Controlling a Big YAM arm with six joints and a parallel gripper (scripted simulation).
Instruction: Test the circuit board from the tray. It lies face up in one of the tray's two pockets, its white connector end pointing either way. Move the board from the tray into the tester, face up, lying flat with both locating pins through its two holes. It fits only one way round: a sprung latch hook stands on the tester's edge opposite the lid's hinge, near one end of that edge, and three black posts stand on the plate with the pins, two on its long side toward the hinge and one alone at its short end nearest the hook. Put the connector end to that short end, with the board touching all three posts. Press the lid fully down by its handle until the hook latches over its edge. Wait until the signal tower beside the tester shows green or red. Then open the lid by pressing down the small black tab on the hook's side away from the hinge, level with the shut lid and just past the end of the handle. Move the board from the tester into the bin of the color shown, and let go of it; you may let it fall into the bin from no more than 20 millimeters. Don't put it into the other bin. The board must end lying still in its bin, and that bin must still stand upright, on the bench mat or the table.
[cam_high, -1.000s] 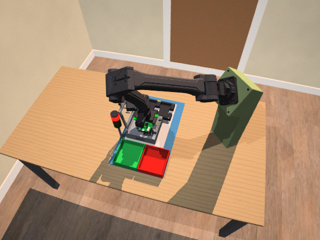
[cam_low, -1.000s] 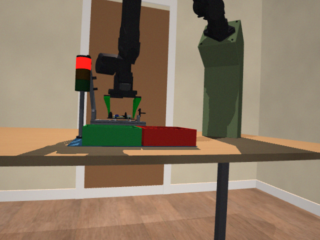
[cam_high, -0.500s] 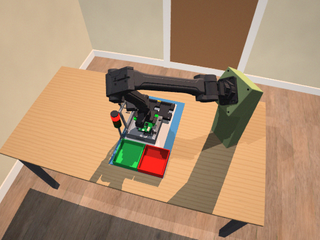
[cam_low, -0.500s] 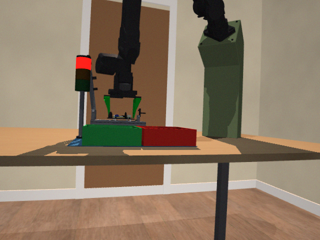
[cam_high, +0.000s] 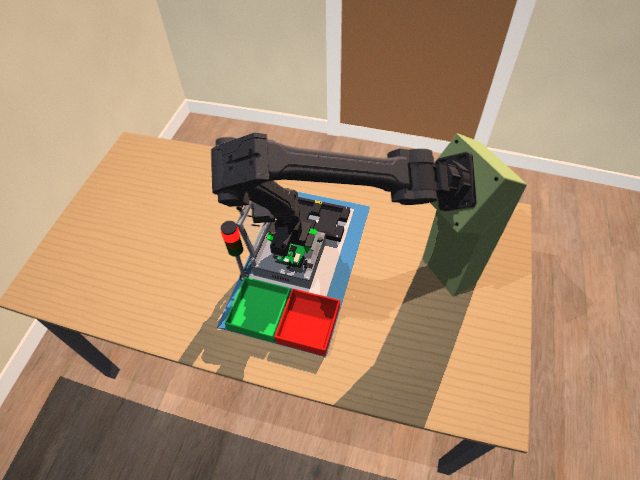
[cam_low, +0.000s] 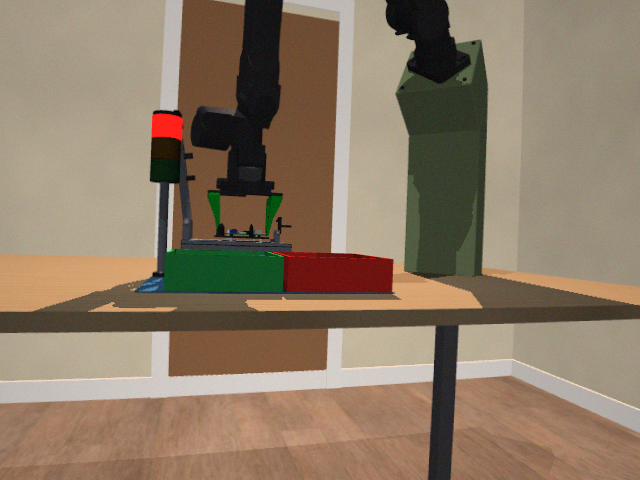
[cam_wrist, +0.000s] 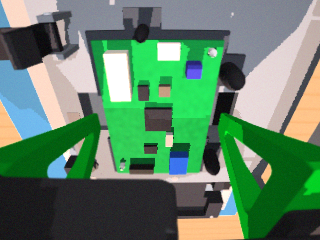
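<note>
The green circuit board lies right at my hand. The rest, counted from my hand: latch hook: 7 cm behind, 5 cm to the left, 1 cm above; then tester plate: 1 cm to the left, 1 cm below; then tester lid: 11 cm ahead, 2 cm to the left, 11 cm above.
</note>
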